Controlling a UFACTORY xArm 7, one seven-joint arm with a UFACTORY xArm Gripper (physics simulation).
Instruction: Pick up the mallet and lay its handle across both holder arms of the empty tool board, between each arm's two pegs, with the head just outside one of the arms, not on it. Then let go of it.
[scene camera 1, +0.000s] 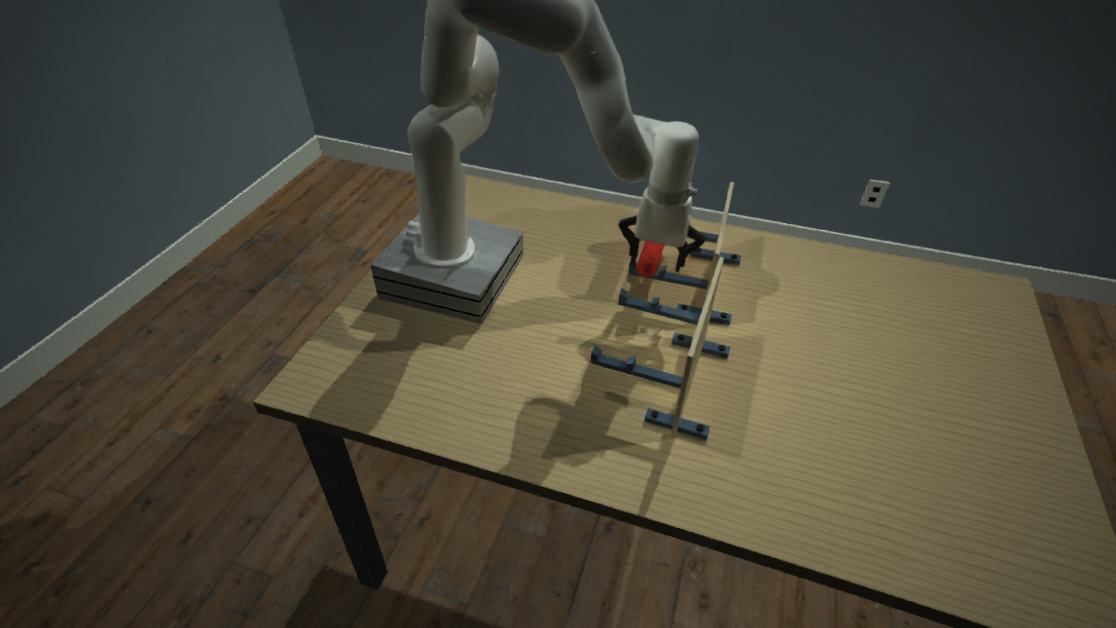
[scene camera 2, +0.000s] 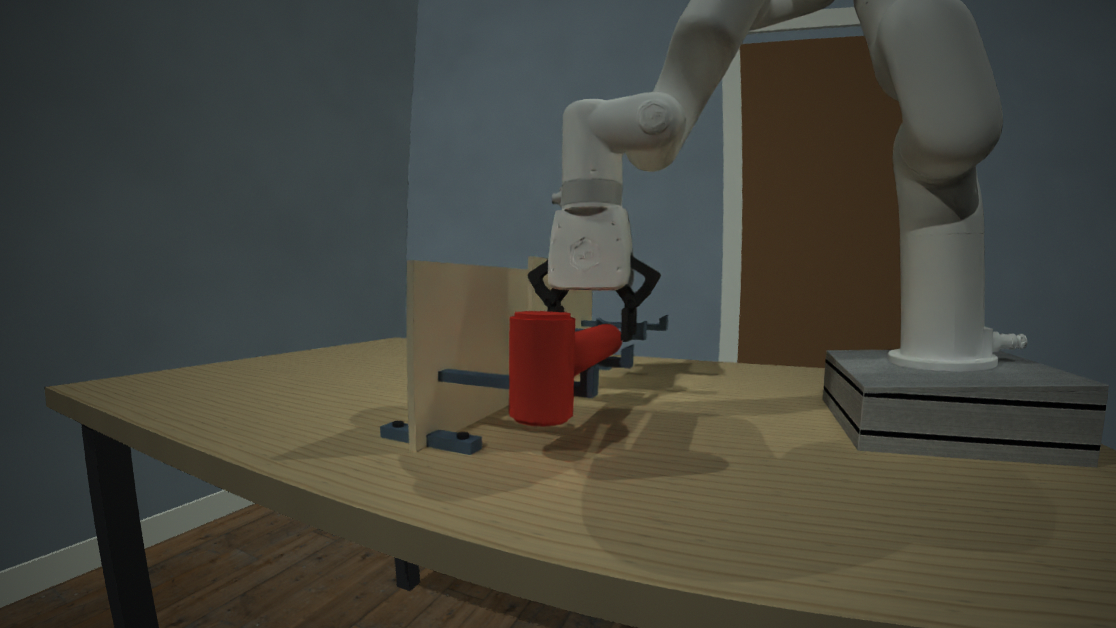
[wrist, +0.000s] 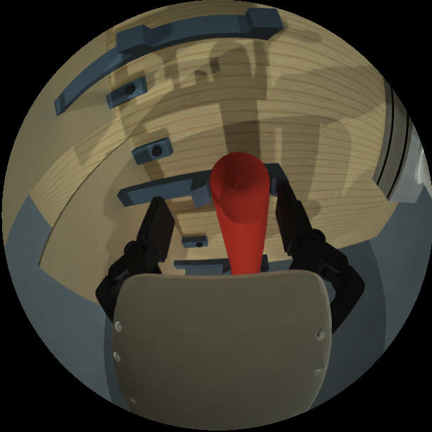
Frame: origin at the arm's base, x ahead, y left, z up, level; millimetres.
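Seen in the pictures: gripper, fingertip midpoint: (scene camera 1: 656, 263); arm's base at its link origin: (scene camera 1: 444, 250) (scene camera 2: 940, 362).
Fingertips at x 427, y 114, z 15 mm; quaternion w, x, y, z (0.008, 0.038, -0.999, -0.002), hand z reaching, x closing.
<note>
Offsets run from my fingertips to a thing's middle. Level surfaces: height alone.
The red mallet @(24 mm back, 94 mm left, 2 mm down) (scene camera 1: 649, 259) (scene camera 2: 541, 367) (wrist: 243, 237) rests across the arms of the farther tool board @(51 mm ahead, 85 mm left, 3 mm down) (scene camera 1: 726, 214) (scene camera 2: 460, 312) (wrist: 80, 220), its head upright outside the arm nearest scene camera 2. My gripper (scene camera 1: 657, 264) (scene camera 2: 590, 324) (wrist: 220, 203) is open and points down with its fingers around the handle. In the wrist view, the handle lies close to the right finger, with a wider gap at the left. The empty tool board @(78 mm ahead, 209 mm right, 7 mm up) (scene camera 1: 698, 335) stands nearer scene camera 1; its two holder arms (scene camera 1: 639, 369) (scene camera 1: 663, 306) each have two upright pegs.
Both boards stand on dark blue feet (scene camera 1: 676, 423) (scene camera 2: 454, 441) on the wooden table @(95 mm down) (scene camera 1: 881, 406) (scene camera 2: 327, 460). Their arms reach toward the robot's grey base block (scene camera 1: 437, 289) (scene camera 2: 975, 413). The farther board's panel is close beside my left finger in the wrist view.
</note>
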